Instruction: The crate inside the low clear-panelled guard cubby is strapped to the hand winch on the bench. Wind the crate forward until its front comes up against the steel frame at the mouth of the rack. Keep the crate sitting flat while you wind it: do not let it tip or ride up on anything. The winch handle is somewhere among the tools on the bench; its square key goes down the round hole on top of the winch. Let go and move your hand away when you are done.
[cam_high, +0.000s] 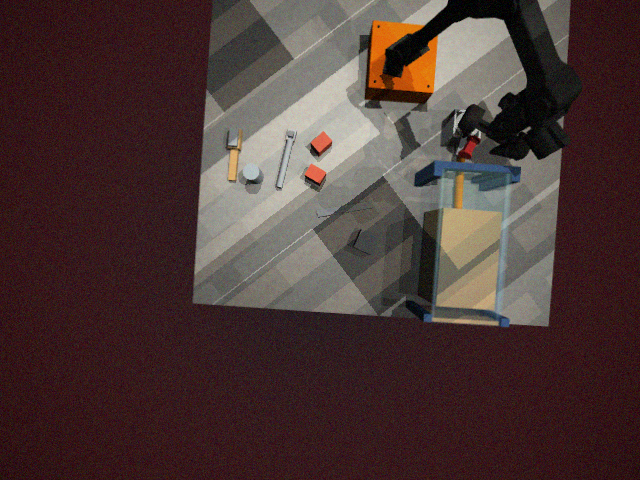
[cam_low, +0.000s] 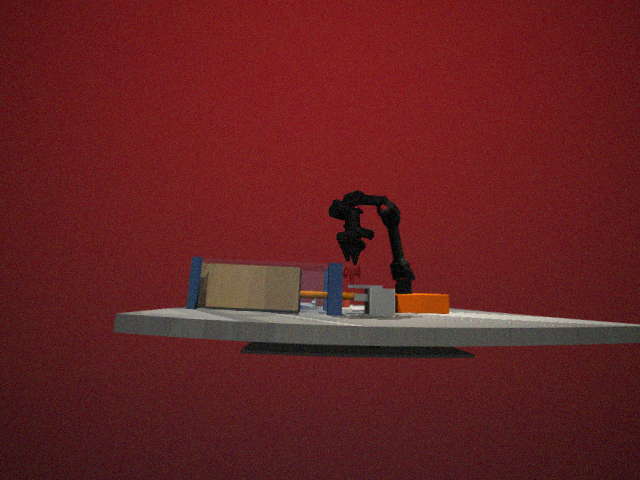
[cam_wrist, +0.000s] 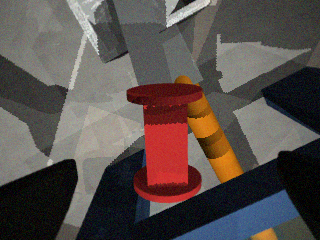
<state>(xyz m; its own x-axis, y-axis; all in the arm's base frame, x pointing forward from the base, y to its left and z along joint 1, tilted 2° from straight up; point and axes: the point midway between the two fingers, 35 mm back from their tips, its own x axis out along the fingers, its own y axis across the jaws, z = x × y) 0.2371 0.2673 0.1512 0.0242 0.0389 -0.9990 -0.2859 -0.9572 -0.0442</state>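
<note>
My gripper tip is 5 cm above the red knob. From my gripper tip the other things lie so: grey crank handle (4 cm behind, 8 cm below); winch (12 cm behind, 1 cm to the right, 15 cm below); blue frame (6 cm ahead, 3 cm to the left, 7 cm below).
</note>
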